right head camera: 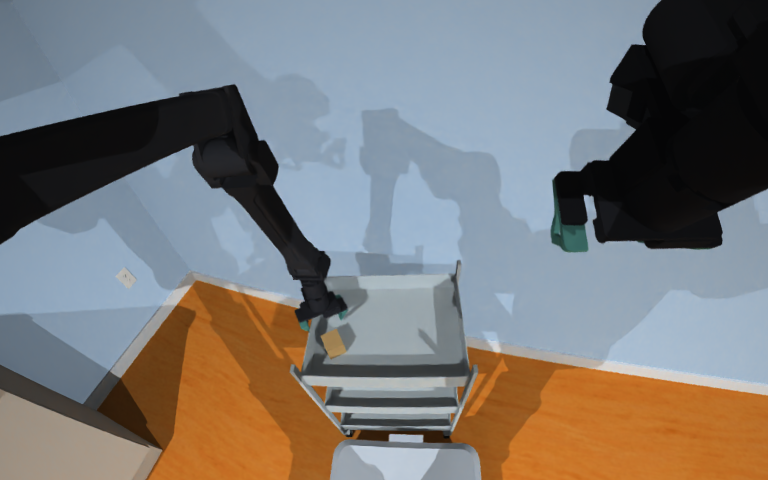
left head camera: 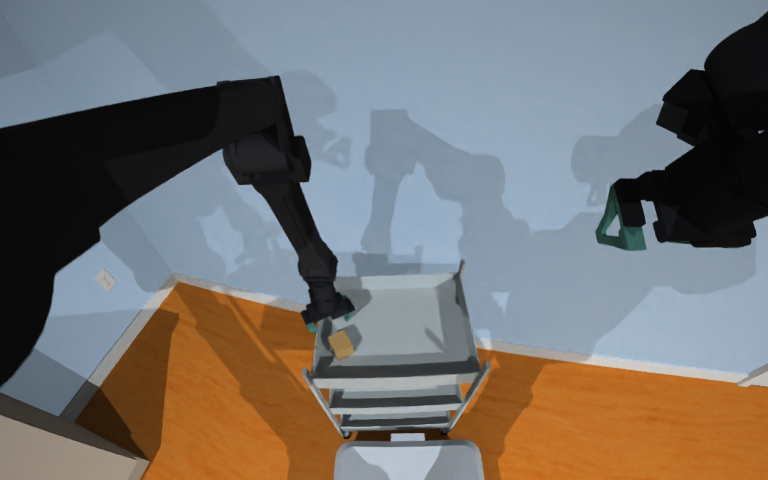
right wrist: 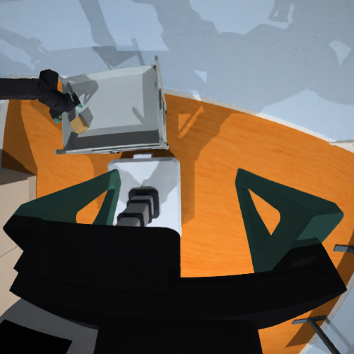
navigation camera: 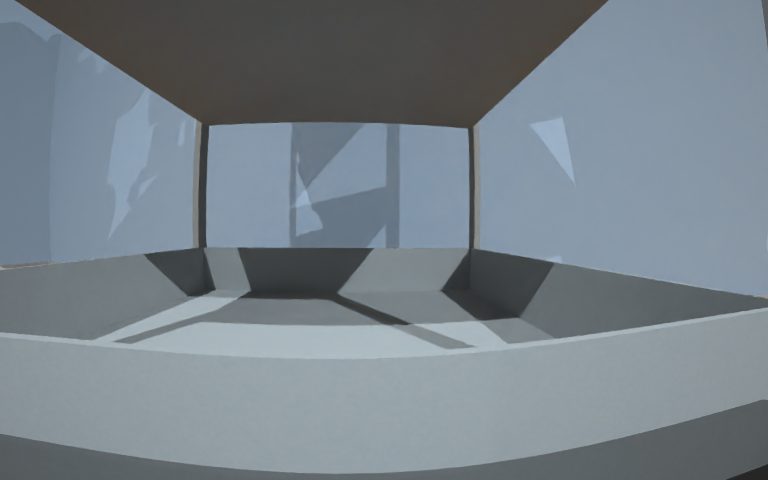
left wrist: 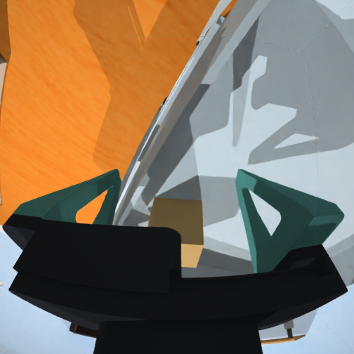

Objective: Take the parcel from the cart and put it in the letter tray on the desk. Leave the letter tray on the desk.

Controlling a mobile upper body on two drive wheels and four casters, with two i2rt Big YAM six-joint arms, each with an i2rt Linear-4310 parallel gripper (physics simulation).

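Places are measured from the left arm's base along level axes (x ahead, y left, z up), in millimetres.
Where they show: left gripper, fingertip midpoint: (right head camera: 325, 325) (left head camera: 331, 327); right gripper, fingertip midpoint: (right head camera: 595, 236) (left head camera: 633, 237).
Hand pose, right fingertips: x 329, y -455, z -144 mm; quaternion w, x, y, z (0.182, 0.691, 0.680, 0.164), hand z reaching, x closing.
Observation:
Things, the pixels of their top centre, and the offset from my right fingertips. "spot": a spot on its surface instead.
- parcel at its top centre: (left head camera: 339, 341) (right head camera: 331, 339) 165 mm ahead, 429 mm left, 554 mm down
- furniture at a spot on its surface: (left head camera: 62, 447) spot: 173 mm back, 1336 mm left, 741 mm down
The parcel (left head camera: 341, 344) (right head camera: 333, 343) (left wrist: 177, 220) (right wrist: 79, 124), a small tan box, sits in the top tray of the grey cart (left head camera: 396, 381) (right head camera: 390, 380) (right wrist: 110, 149) (navigation camera: 339, 413), near its left side and front corner. My left gripper (left head camera: 330, 322) (right head camera: 323, 320) (left wrist: 177, 175) (right wrist: 73, 112) is open above the cart's left rim, close to the parcel. In the left wrist view the parcel shows between the spread fingers, apart from both and partly hidden by the gripper body. My right gripper (right wrist: 177, 175) is open and empty, high and far to the right of the cart. The desk and letter tray cannot be made out.
My white base (left head camera: 407, 461) (right head camera: 404, 461) stands right in front of the cart. Blue walls rise behind and left of the cart. A beige piece of furniture (left head camera: 62, 447) (right head camera: 62, 435) stands at the lower left. In the navigation camera, a shelf underside spans the top.

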